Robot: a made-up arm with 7 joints. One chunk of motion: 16 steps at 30 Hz.
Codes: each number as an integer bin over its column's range. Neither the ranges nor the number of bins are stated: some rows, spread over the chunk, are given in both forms.
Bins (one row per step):
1: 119 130 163 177 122 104
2: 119 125 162 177 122 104
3: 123 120 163 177 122 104
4: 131 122 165 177 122 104
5: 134 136 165 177 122 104
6: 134 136 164 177 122 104
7: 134 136 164 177 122 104
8: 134 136 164 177 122 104
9: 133 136 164 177 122 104
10: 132 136 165 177 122 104
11: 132 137 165 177 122 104
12: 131 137 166 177 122 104
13: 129 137 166 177 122 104
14: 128 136 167 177 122 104
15: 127 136 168 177 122 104
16: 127 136 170 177 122 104
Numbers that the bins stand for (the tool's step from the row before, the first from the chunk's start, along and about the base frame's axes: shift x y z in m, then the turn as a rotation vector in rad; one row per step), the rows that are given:
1: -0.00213 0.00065 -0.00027 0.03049 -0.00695 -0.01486
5: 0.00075 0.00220 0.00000 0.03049 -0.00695 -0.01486
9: 0.00056 0.00220 -0.00013 0.03049 -0.00695 -0.01486
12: 0.00017 0.00246 0.00013 0.03049 -0.00695 -0.01486
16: -0.00060 0.00220 0.00067 0.03049 -0.00695 -0.01486
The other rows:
2: -0.00213 -0.00065 -0.00040 0.03049 -0.00695 -0.01486
3: -0.00136 -0.00194 -0.00027 0.03049 -0.00695 -0.01486
4: 0.00017 -0.00142 0.00000 0.03049 -0.00695 -0.01486
6: 0.00075 0.00220 -0.00013 0.03049 -0.00695 -0.01486
7: 0.00075 0.00220 -0.00013 0.03049 -0.00695 -0.01486
8: 0.00075 0.00220 -0.00013 0.03049 -0.00695 -0.01486
10: 0.00036 0.00220 0.00000 0.03049 -0.00695 -0.01486
11: 0.00036 0.00246 0.00000 0.03049 -0.00695 -0.01486
13: -0.00021 0.00246 0.00013 0.03049 -0.00695 -0.01486
14: -0.00040 0.00220 0.00027 0.03049 -0.00695 -0.01486
15: -0.00060 0.00220 0.00040 0.03049 -0.00695 -0.01486

